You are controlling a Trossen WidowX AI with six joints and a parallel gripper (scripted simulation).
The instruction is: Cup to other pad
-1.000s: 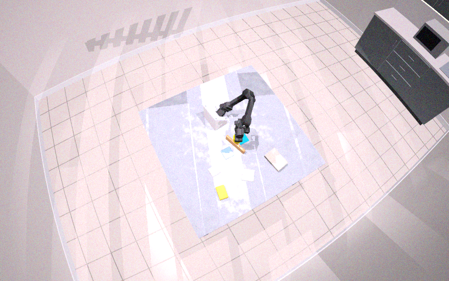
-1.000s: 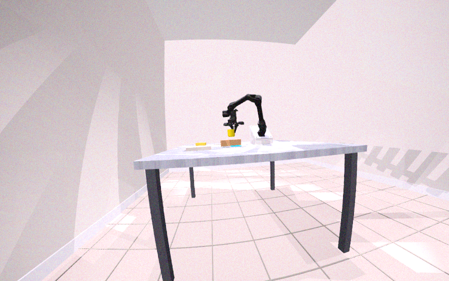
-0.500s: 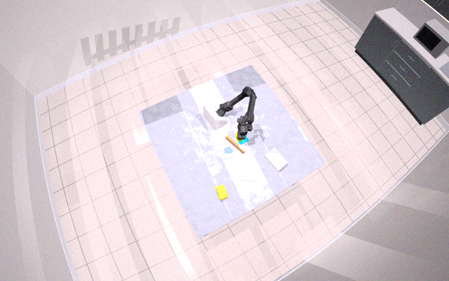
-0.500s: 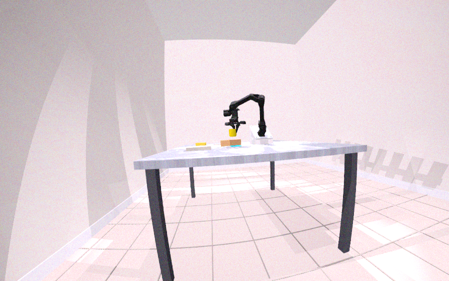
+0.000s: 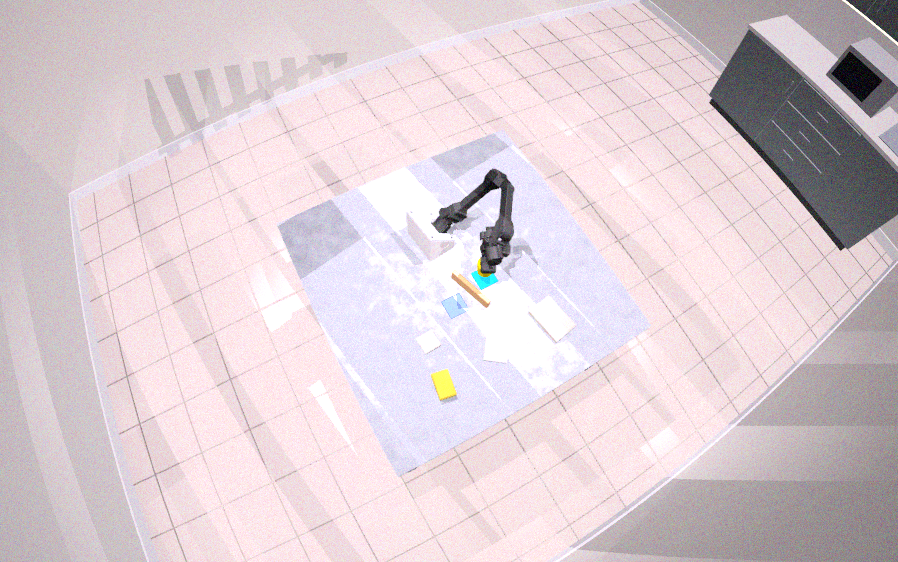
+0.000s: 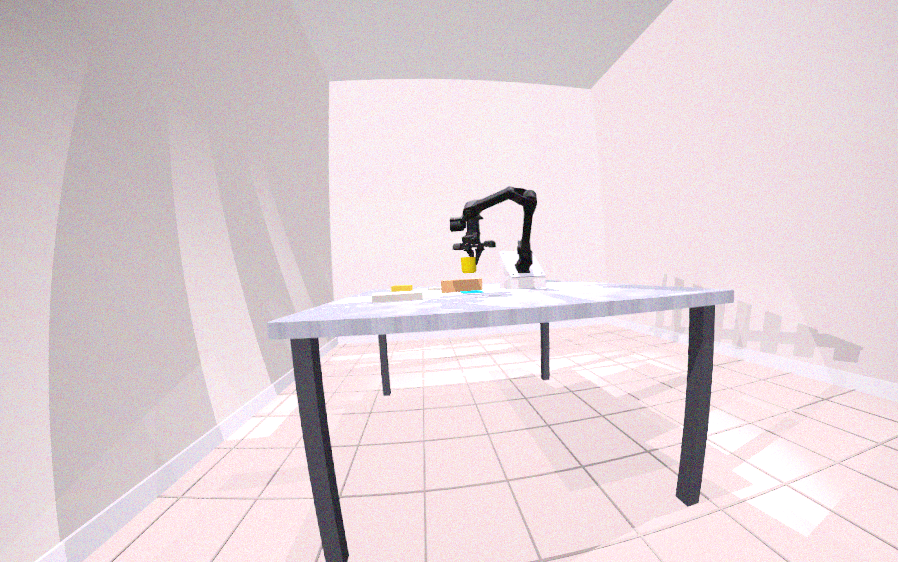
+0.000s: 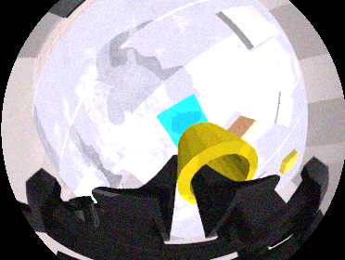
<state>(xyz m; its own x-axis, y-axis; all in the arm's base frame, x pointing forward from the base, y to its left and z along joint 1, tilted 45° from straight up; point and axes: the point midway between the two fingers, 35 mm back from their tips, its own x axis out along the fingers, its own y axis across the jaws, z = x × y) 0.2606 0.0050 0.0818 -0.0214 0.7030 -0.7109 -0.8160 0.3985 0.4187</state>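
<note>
My gripper tip is 13 cm above the cyan pad and 2 cm short of it. Also, from my gripper tip: pale blue pad: 19 cm to the right, 13 cm below, 6 cm ahead; yellow cup: 2 cm to the right, 2 cm ahead; wooden bar: 10 cm to the right, 10 cm below, 4 cm ahead.
</note>
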